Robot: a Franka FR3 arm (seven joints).
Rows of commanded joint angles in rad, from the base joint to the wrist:
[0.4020, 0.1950, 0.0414, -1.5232, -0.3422, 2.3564, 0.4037]
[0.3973, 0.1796, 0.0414, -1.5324, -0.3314, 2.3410, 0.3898]
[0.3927, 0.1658, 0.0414, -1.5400, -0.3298, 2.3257, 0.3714]
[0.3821, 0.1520, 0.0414, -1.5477, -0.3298, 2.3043, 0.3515]
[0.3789, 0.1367, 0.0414, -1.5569, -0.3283, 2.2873, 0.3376]
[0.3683, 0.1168, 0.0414, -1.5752, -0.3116, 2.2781, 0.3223]
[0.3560, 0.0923, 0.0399, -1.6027, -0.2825, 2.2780, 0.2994]
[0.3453, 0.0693, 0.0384, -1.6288, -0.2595, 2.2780, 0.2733]
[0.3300, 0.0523, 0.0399, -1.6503, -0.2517, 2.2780, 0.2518]
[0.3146, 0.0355, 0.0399, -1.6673, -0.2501, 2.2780, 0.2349]
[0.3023, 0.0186, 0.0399, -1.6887, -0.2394, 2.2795, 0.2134]
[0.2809, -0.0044, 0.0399, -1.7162, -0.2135, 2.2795, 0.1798]
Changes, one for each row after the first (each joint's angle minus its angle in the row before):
[-0.0047, -0.0154, 0.0000, -0.0092, 0.0108, -0.0154, -0.0139]
[-0.0046, -0.0138, 0.0000, -0.0076, 0.0016, -0.0153, -0.0184]
[-0.0106, -0.0138, 0.0000, -0.0077, 0.0000, -0.0214, -0.0199]
[-0.0032, -0.0153, 0.0000, -0.0092, 0.0015, -0.0170, -0.0139]
[-0.0106, -0.0199, 0.0000, -0.0183, 0.0167, -0.0092, -0.0153]
[-0.0123, -0.0245, -0.0015, -0.0275, 0.0291, -0.0001, -0.0229]
[-0.0107, -0.0230, -0.0015, -0.0261, 0.0230, 0.0000, -0.0261]
[-0.0153, -0.0170, 0.0015, -0.0215, 0.0078, 0.0000, -0.0215]
[-0.0154, -0.0168, 0.0000, -0.0170, 0.0016, 0.0000, -0.0169]
[-0.0123, -0.0169, 0.0000, -0.0214, 0.0107, 0.0015, -0.0215]
[-0.0214, -0.0230, 0.0000, -0.0275, 0.0259, 0.0000, -0.0336]

